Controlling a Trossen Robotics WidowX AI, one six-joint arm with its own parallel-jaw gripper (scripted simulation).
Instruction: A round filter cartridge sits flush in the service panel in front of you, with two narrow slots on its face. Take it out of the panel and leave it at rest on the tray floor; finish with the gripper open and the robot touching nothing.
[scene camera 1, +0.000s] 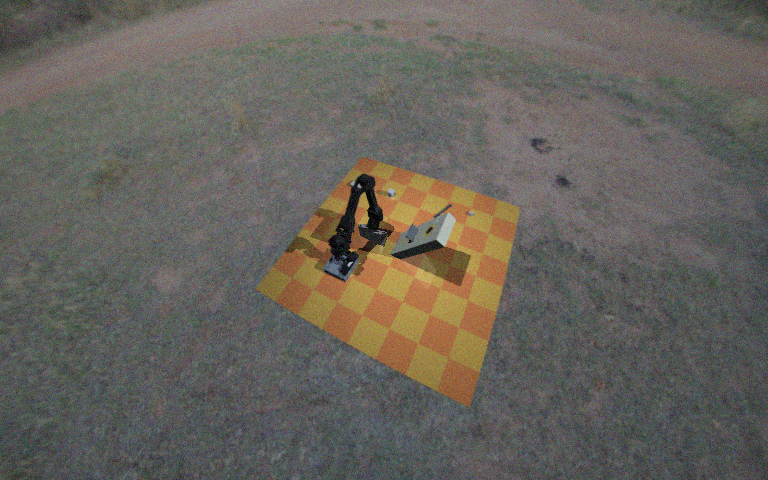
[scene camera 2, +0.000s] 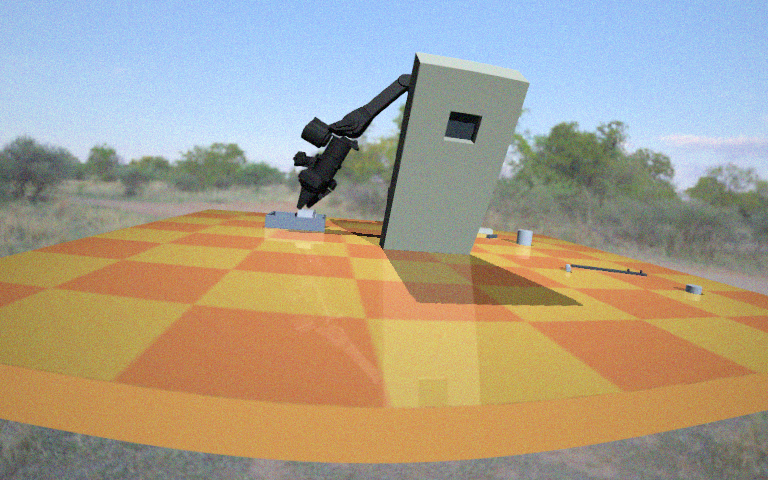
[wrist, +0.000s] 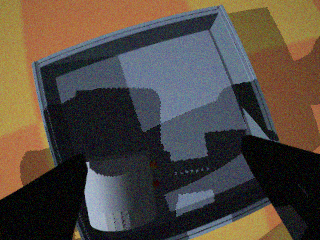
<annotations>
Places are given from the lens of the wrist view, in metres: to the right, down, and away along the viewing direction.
my gripper (wrist: 165, 153): 0.00, 0.02, 0.10
round filter cartridge (wrist: 119, 191): -0.02, 0.04, 0.10
tray (wrist: 182, 88): 0.02, -0.03, 0.15
The marked spots on the tray and the round filter cartridge are 0.09 m apart.
</annotations>
